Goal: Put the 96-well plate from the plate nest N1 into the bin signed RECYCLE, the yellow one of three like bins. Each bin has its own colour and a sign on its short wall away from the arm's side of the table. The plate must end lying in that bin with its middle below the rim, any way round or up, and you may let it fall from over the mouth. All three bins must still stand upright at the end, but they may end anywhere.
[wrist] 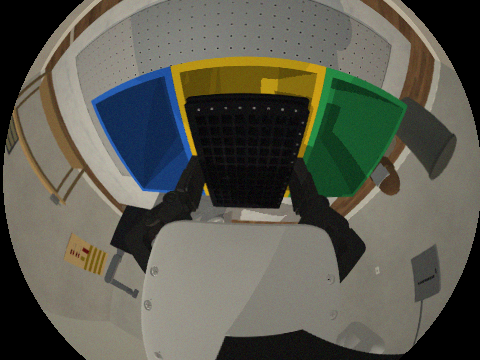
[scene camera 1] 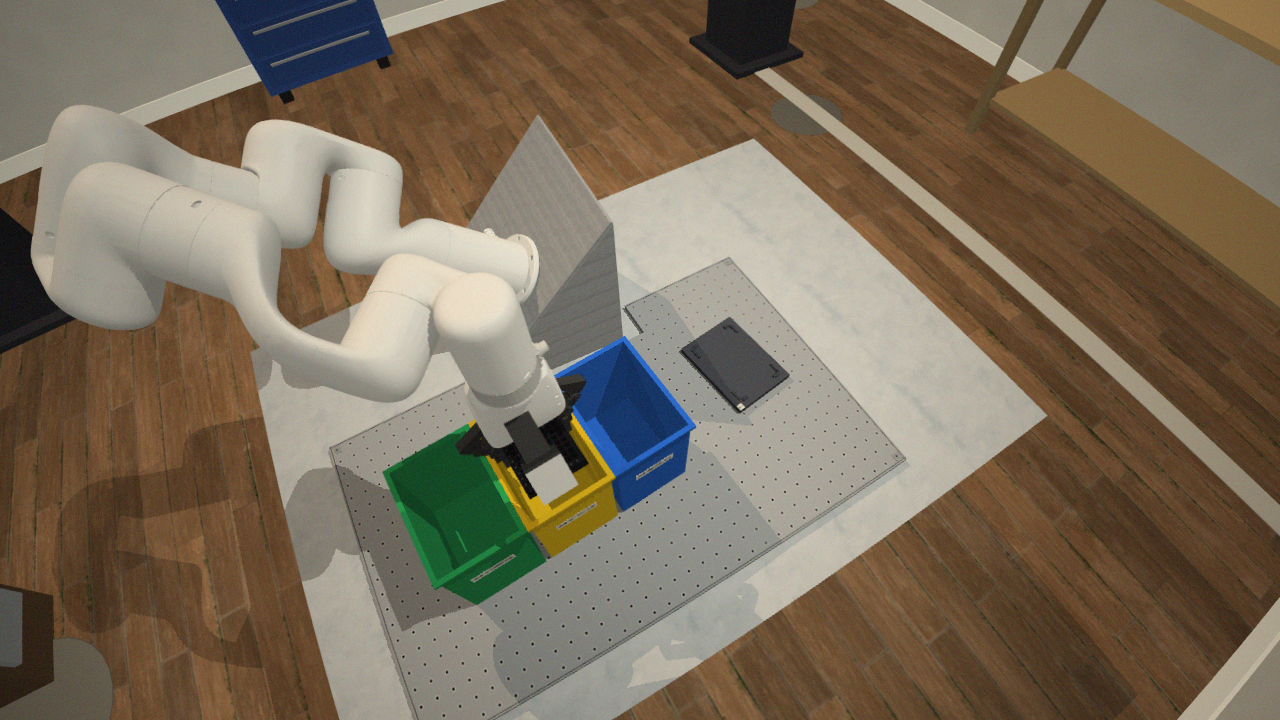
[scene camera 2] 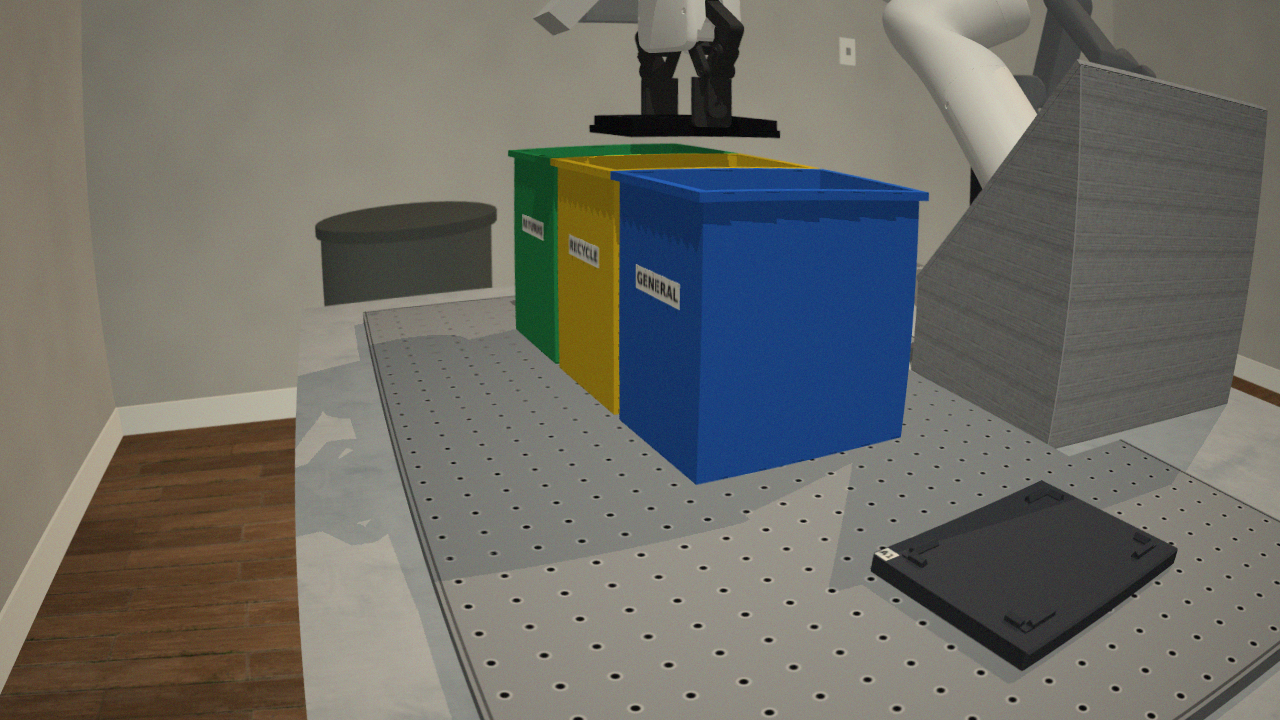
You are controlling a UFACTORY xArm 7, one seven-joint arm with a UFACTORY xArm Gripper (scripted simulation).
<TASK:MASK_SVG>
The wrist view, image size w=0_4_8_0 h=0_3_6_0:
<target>my gripper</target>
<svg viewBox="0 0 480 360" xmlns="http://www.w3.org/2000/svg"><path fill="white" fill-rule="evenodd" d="M125 236L127 247L145 273L141 323L148 360L399 360L404 355L367 353L336 345L341 309L340 283L362 257L366 246L356 232L349 228L347 219L329 206L329 200L325 196L318 195L312 175L308 172L303 158L297 157L288 183L293 211L301 217L298 224L249 224L193 220L190 214L191 212L196 212L196 209L199 207L205 179L197 155L192 155L186 169L181 174L175 190L167 192L163 196L163 202L147 211L142 221L138 222ZM331 240L335 242L334 244L338 248L337 255L335 255L334 247Z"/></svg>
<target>black 96-well plate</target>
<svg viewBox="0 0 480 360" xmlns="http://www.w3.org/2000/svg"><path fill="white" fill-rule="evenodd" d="M188 97L184 107L213 207L279 209L303 140L310 113L308 110L310 100L305 97L262 93L227 93Z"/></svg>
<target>blue general bin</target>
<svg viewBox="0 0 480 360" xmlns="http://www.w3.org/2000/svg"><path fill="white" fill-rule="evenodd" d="M171 67L162 68L131 79L91 101L108 140L142 191L162 193L174 191L183 170L186 169L192 156L177 101Z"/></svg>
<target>yellow recycle bin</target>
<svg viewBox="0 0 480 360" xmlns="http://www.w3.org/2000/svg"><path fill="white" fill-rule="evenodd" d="M170 66L177 101L192 155L197 155L184 107L186 98L210 94L262 93L306 97L310 100L308 106L310 114L297 156L303 158L316 117L326 67L296 60L270 57L224 57Z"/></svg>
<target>green bin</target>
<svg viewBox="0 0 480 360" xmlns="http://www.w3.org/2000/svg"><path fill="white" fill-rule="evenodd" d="M326 67L322 93L303 160L308 172L313 177L318 194L325 197L353 197L388 149L408 105L369 82Z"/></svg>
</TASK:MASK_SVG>
